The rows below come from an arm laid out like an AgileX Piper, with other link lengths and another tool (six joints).
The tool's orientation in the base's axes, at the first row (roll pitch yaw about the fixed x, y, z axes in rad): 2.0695 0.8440 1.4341
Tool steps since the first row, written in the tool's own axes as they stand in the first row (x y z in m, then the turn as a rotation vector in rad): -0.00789 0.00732 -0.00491 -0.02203 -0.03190 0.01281; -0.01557 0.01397 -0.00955 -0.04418 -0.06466 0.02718; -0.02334 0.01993 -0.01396 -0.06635 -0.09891 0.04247; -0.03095 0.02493 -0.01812 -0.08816 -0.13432 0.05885; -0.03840 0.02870 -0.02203 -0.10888 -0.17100 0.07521; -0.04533 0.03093 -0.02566 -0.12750 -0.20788 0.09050; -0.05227 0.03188 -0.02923 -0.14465 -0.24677 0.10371; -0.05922 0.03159 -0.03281 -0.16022 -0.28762 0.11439; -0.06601 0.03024 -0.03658 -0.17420 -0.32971 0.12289; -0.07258 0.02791 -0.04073 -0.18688 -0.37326 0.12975; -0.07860 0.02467 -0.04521 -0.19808 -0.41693 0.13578; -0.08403 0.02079 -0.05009 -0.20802 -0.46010 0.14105
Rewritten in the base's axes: -0.00062 0.00141 0.01173 -0.00944 -0.03923 -0.00622; -0.00138 0.00245 0.02282 -0.01810 -0.07979 -0.01335; -0.00235 0.00291 0.03351 -0.02684 -0.12166 -0.02163; -0.00364 0.00279 0.04344 -0.03531 -0.16449 -0.03120; -0.00540 0.00195 0.05245 -0.04441 -0.20734 -0.04232; -0.00776 0.00041 0.06008 -0.05431 -0.24841 -0.05479; -0.01078 -0.00191 0.06695 -0.06692 -0.28871 -0.06886; -0.01452 -0.00496 0.07312 -0.08256 -0.32792 -0.08446; -0.01899 -0.00843 0.07860 -0.10056 -0.36577 -0.10128; -0.02430 -0.01215 0.08347 -0.12060 -0.40284 -0.11939; -0.03035 -0.01589 0.08750 -0.14126 -0.43862 -0.13842; -0.03704 -0.01942 0.09085 -0.16215 -0.47291 -0.15786
